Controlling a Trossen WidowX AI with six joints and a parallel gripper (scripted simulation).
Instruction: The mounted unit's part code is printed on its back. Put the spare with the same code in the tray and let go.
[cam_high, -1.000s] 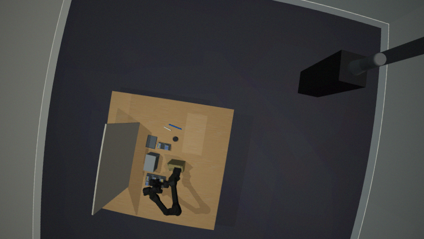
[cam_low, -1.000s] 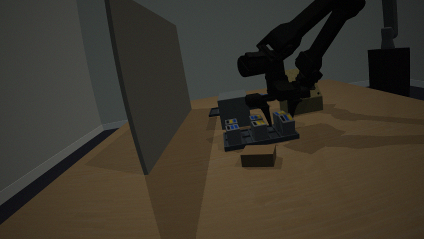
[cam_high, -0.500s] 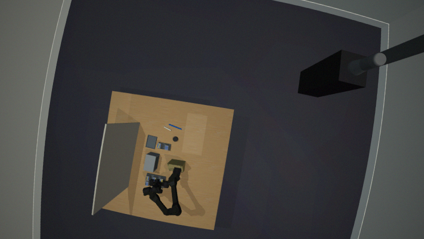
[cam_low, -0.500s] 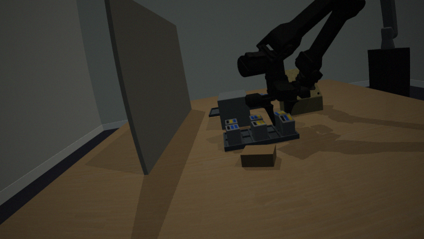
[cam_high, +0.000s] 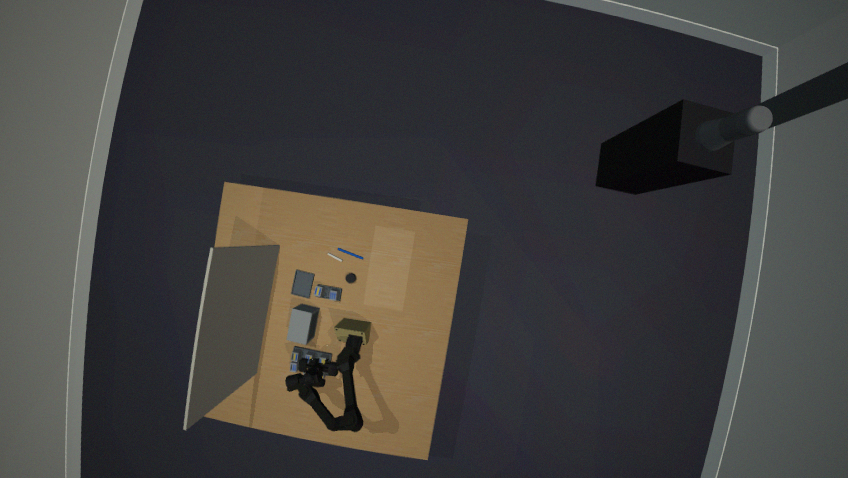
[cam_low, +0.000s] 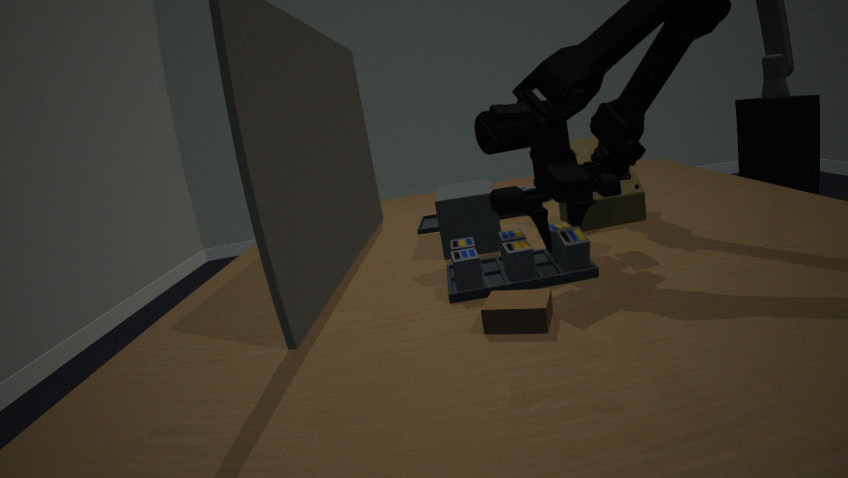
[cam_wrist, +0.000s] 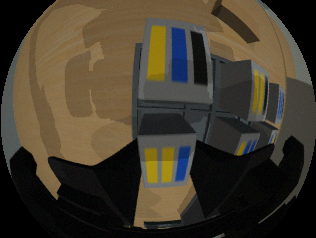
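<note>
Now: gripper tip 180 mm short of the tray, 360 mm to the left of it and 10 mm above it. From my gripper tip the other things lie so: black disc: 60 mm behind, 440 mm to the right, 10 mm below; grey mounted unit: 120 mm ahead, 170 mm to the right, 30 mm above; brown card: 100 mm ahead, 170 mm to the left.
</note>
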